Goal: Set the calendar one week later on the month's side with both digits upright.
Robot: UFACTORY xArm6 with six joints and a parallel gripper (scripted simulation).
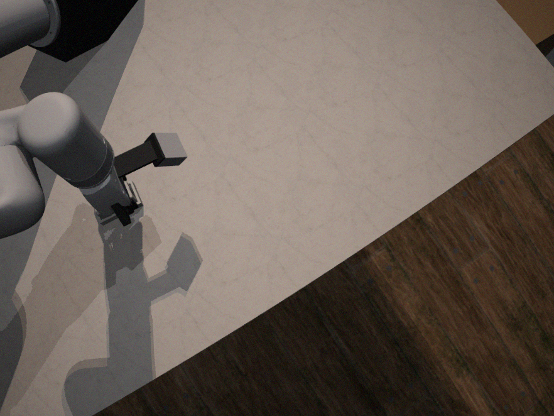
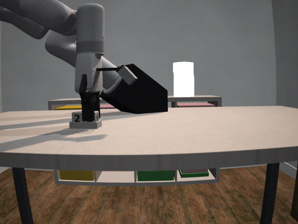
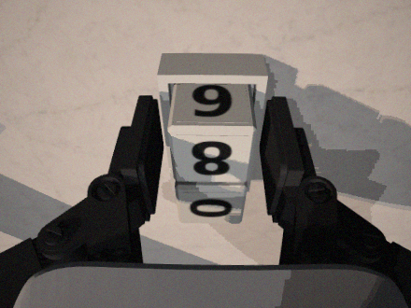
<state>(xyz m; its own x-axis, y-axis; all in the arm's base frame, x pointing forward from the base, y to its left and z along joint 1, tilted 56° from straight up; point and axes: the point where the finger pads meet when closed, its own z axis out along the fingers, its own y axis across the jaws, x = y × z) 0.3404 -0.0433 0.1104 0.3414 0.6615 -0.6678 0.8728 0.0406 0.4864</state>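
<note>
The white cube is 1 cm below my hand. From my hand the other things lie so: grey tray (1 cm behind, 2 cm to the right, 3 cm below).
</note>
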